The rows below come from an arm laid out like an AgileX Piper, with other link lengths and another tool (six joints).
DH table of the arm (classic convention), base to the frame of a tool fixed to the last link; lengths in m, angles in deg. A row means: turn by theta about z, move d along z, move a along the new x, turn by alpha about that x. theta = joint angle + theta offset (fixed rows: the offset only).
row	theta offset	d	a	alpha
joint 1	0	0.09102	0	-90
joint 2	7.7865	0	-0.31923	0
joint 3	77.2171	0	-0.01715	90
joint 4	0	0.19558	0	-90
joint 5	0	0	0	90
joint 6	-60.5	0.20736	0.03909	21.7
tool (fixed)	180	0.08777	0	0
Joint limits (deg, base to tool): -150..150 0..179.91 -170..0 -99.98..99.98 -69.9..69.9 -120..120
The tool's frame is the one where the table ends.
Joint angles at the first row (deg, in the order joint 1, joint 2, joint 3, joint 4, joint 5, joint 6):
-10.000, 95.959, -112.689, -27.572, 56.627, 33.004
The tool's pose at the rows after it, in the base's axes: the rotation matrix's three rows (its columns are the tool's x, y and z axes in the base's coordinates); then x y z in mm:
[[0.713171 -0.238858 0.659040], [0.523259 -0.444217 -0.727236], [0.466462 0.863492 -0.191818]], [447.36 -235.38 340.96]
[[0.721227 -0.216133 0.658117], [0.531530 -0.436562 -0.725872], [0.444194 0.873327 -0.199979]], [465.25 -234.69 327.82]
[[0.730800 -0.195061 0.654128], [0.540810 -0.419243 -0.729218], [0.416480 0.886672 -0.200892]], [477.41 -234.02 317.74]
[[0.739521 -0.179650 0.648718], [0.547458 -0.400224 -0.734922], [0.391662 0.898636 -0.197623]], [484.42 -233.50 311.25]
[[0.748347 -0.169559 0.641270], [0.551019 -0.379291 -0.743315], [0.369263 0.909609 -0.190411]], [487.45 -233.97 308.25]
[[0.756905 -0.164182 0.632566], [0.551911 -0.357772 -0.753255], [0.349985 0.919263 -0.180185]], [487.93 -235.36 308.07]
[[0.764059 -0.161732 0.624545], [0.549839 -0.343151 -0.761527], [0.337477 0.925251 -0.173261]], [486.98 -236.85 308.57]
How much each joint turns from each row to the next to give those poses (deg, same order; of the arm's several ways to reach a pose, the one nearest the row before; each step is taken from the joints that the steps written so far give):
0.601, 4.249, -3.023, -0.314, -0.096, 0.359
0.873, 3.359, -1.857, -1.180, -0.091, 0.443
1.020, 2.464, -1.000, -1.939, -0.001, 0.698
0.917, 1.573, -0.373, -2.019, 0.076, 0.829
0.761, 0.949, -0.090, -2.060, 0.236, 0.848
0.599, 0.548, -0.022, -1.981, 0.361, 0.792
0.350, 0.263, -0.012, -1.348, 0.408, 0.572

